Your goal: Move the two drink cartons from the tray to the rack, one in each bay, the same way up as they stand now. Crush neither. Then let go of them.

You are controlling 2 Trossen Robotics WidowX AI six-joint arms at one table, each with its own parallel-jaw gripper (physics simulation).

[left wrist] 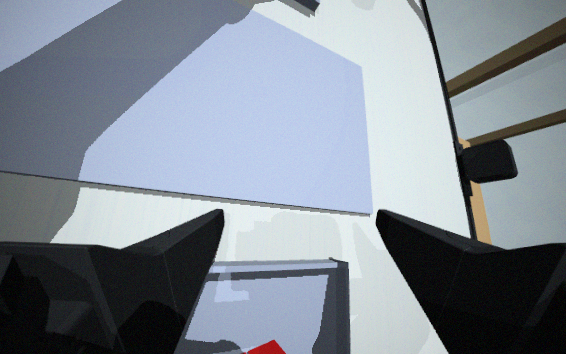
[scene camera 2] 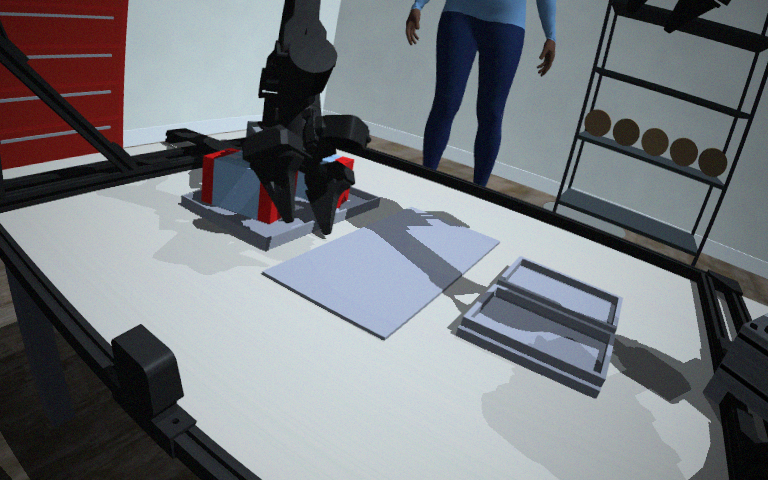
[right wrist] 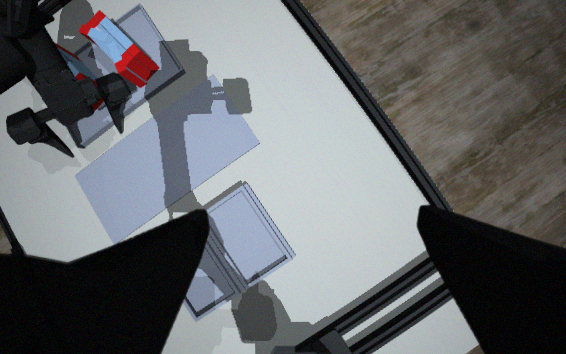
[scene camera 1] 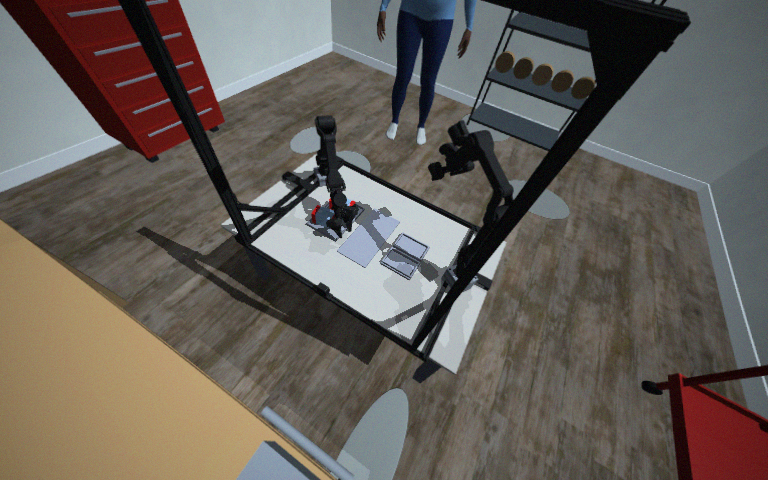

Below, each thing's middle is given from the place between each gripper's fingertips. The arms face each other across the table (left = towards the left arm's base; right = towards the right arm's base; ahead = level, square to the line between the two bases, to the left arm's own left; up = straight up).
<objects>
Now: the flat grey mat [scene camera 2: 378,277] 37 cm below my right hand, 21 cm behind it and 16 cm to the left of it. The rest, counted from my right hand: grey tray [scene camera 2: 265,236] 36 cm to the left, 36 cm below, 26 cm behind.
I see the flat grey mat 10 cm ahead of my left hand, 7 cm to the right of it and 3 cm below it. Round my left hand: grey tray 13 cm to the left, 6 cm ahead, 2 cm below.
</objects>
